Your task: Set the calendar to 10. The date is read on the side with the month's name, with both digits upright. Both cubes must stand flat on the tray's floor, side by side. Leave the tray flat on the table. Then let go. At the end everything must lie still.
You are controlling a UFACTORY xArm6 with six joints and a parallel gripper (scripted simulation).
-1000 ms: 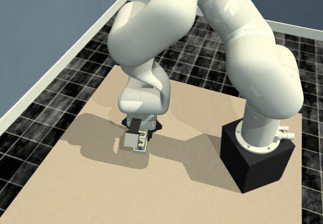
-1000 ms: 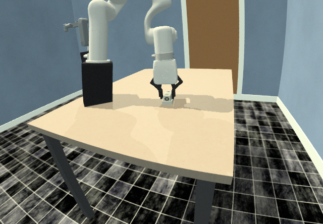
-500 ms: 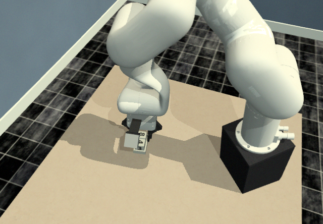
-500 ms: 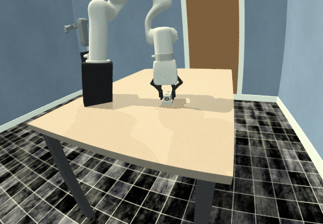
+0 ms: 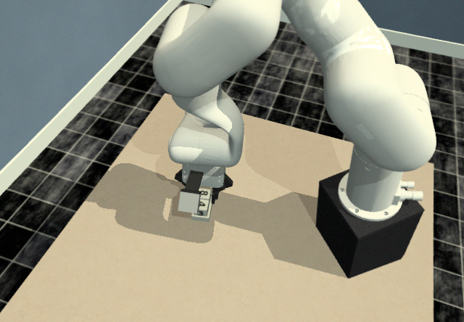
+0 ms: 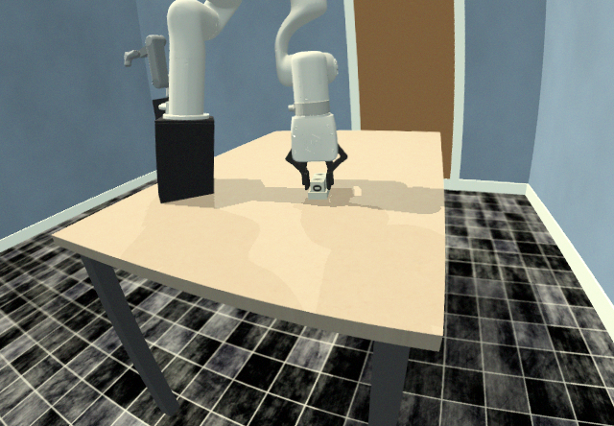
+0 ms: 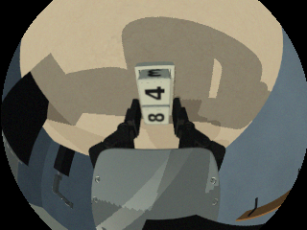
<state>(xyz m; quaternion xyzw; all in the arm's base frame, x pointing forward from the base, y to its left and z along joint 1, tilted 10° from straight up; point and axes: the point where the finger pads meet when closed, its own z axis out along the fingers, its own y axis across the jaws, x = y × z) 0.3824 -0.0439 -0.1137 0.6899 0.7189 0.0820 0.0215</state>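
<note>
The white cube is 1 cm below my hand. The rest, counted from my hand: tray: 3 cm below, 2 cm to the left.
</note>
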